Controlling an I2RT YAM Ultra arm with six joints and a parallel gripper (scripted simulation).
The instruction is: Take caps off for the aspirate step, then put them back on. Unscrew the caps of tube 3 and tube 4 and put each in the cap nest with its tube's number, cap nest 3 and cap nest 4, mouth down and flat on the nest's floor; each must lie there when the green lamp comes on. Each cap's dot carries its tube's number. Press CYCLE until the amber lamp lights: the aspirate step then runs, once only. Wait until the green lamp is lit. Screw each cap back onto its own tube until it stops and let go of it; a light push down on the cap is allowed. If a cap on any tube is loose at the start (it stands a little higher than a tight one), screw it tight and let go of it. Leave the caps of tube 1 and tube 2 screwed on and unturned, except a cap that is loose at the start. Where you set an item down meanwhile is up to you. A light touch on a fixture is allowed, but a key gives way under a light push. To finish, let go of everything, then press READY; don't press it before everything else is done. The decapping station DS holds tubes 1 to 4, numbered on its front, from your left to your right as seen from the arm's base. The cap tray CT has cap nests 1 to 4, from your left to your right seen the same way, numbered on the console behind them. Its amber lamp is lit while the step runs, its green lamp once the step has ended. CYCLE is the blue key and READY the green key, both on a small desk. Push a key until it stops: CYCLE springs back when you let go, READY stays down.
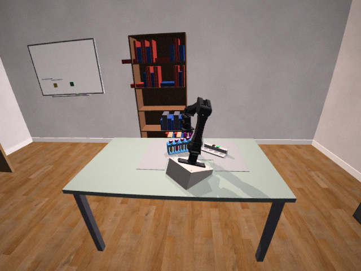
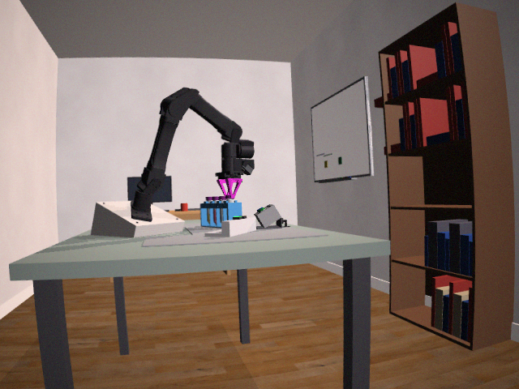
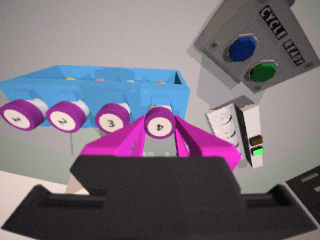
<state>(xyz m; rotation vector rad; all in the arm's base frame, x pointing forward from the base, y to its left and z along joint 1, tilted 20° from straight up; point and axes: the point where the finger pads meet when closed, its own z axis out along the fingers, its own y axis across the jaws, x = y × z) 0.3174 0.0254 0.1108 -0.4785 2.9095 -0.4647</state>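
Now: the purple cap right at my hand. From my hand the other things lie so: grey key desk (100 mm ahead, 90 mm to the right, 70 mm below); then blue cycle key (90 mm ahead, 70 mm to the right, 50 mm below); then green ready key (110 mm to the right, 80 mm ahead, 50 mm below).
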